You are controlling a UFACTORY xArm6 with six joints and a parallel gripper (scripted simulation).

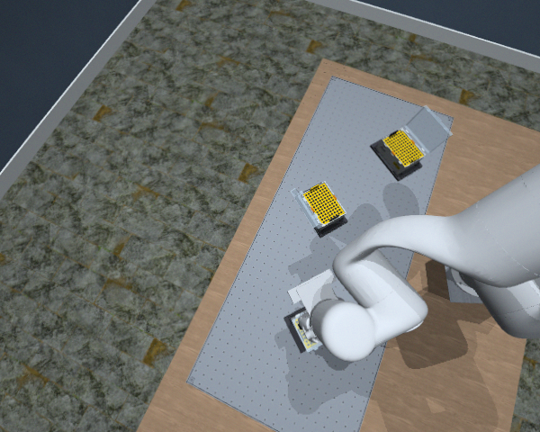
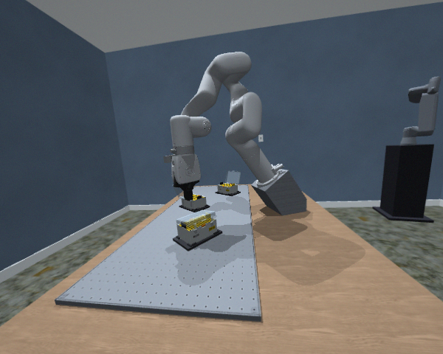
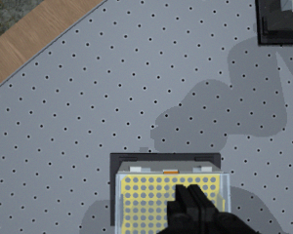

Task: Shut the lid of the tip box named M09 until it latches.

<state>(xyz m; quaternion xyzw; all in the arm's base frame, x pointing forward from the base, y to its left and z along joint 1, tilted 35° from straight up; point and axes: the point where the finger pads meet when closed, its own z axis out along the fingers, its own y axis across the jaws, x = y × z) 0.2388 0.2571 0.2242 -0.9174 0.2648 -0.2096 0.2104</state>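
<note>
Now: the clear lid 90 mm below my hand, 40 mm behind it and 20 mm to the left of it. From my hand the other things lie so: tip box 100 mm below, 40 mm behind, 20 mm to the left.
</note>
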